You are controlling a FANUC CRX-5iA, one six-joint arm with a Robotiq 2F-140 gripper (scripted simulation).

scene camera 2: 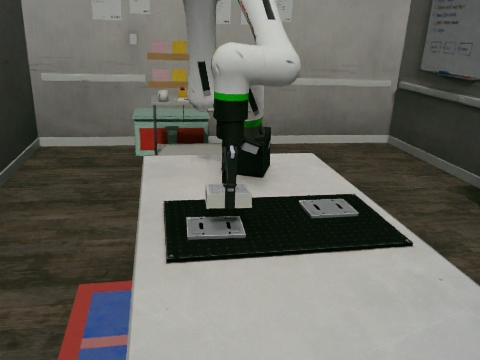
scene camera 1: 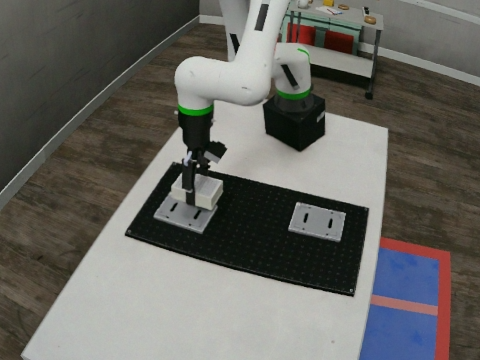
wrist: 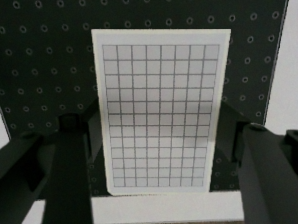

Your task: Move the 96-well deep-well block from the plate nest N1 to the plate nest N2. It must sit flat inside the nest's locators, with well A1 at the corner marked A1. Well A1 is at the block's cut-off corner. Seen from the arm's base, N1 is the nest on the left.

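Note:
My gripper [scene camera 2: 227,201] is visible to me, and I find it in scene camera 1 [scene camera 1: 197,194] and in the wrist view [wrist: 156,107] as well. There is also a white 96-well deep-well block [scene camera 1: 208,190]. Scene camera 2 gives me the block too [scene camera 2: 216,192], and the wrist view shows the block [wrist: 159,91] as well.

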